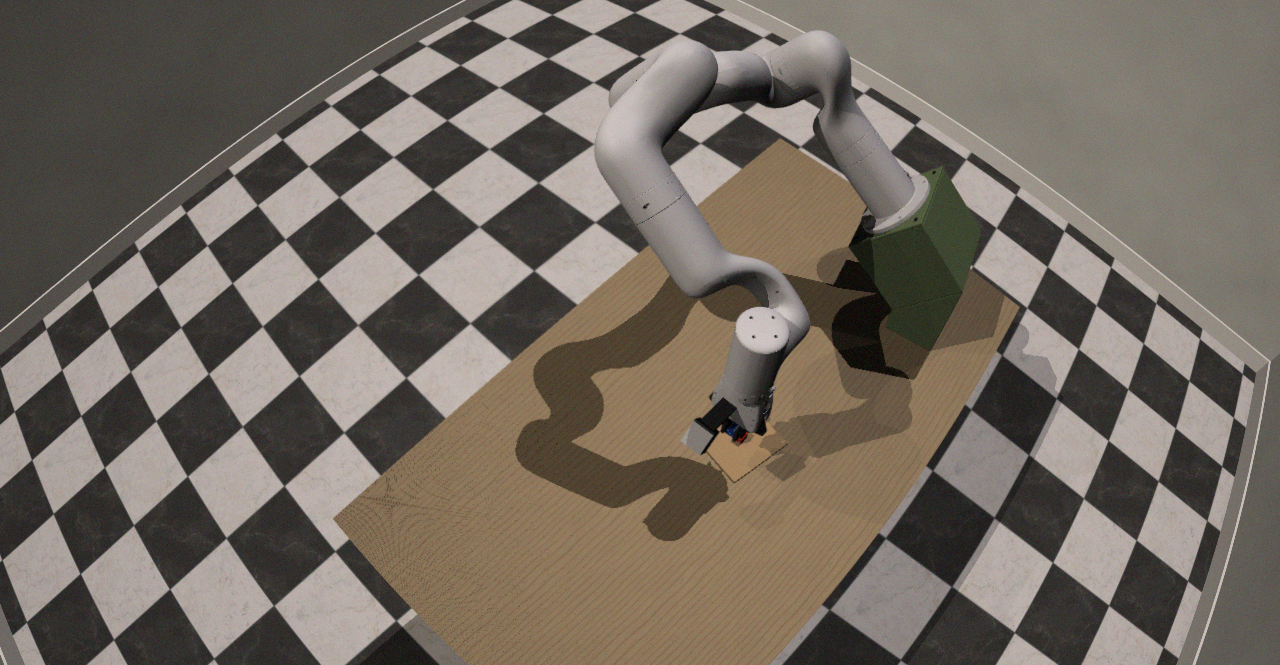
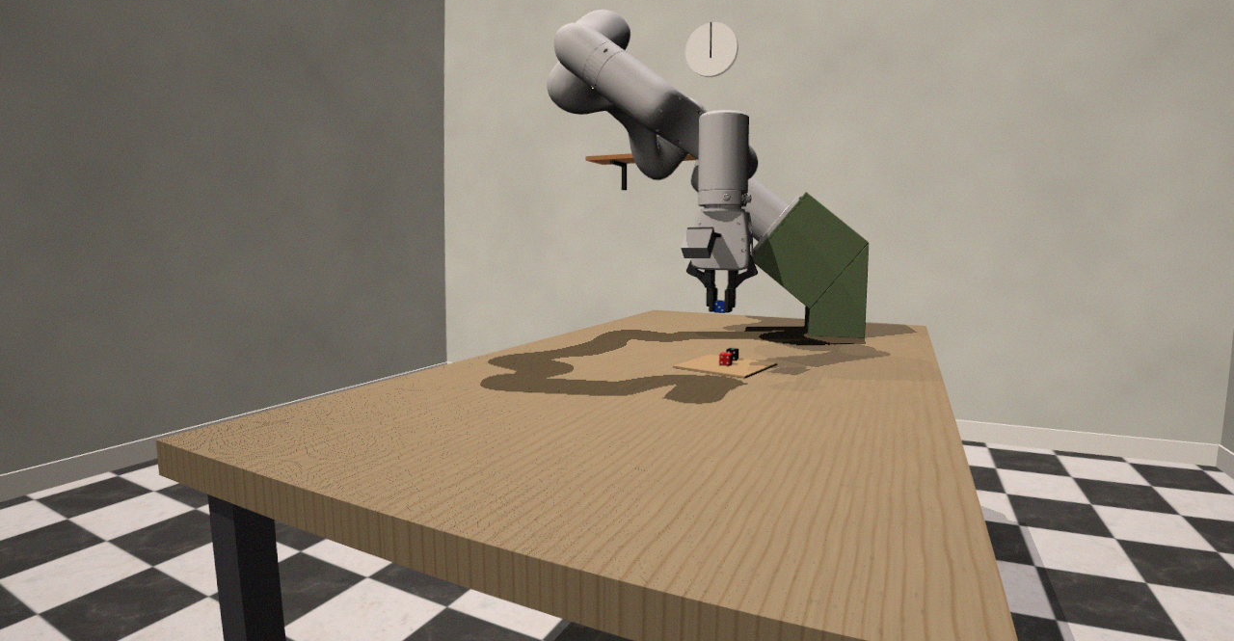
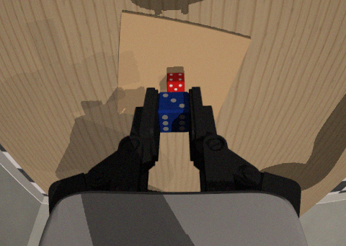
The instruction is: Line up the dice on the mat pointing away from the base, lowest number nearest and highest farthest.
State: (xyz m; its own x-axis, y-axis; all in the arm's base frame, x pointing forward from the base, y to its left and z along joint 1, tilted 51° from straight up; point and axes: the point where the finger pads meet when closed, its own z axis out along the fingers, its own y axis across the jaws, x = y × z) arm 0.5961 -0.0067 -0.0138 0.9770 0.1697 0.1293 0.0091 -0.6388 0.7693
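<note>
The red die lies 5 cm behind my hand and 11 cm below it. The rest, counted from my hand: tan mat: 5 cm behind, 12 cm below; black die: 10 cm behind, 11 cm below; blue die: 1 cm below.
</note>
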